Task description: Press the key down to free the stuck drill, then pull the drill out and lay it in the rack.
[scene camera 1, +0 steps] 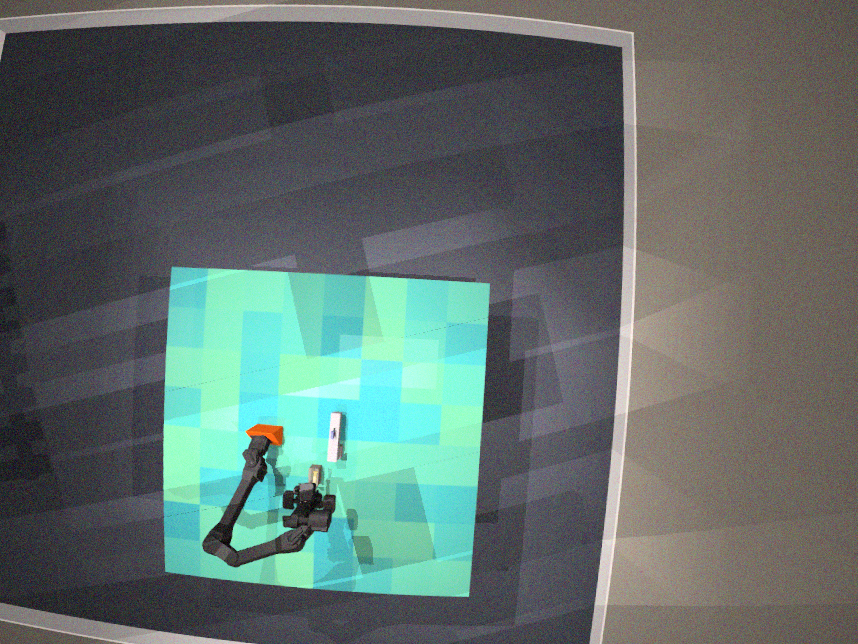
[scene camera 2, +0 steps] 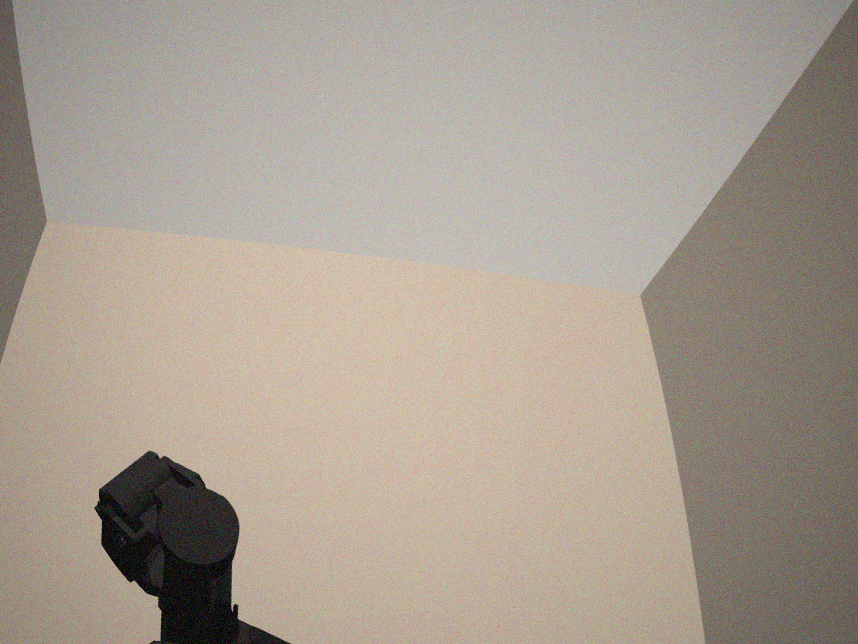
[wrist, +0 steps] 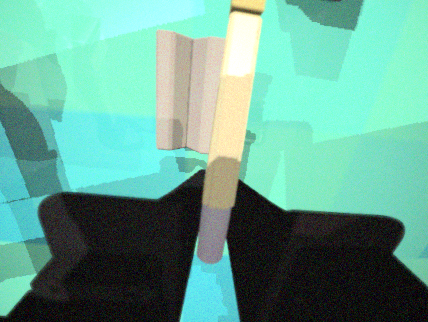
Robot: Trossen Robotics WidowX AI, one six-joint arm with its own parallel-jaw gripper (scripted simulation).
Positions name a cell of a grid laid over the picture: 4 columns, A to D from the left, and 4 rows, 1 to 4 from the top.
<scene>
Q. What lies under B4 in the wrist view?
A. The gripper.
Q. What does the gripper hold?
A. A drill.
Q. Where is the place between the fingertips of the gripper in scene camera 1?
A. B4
</scene>
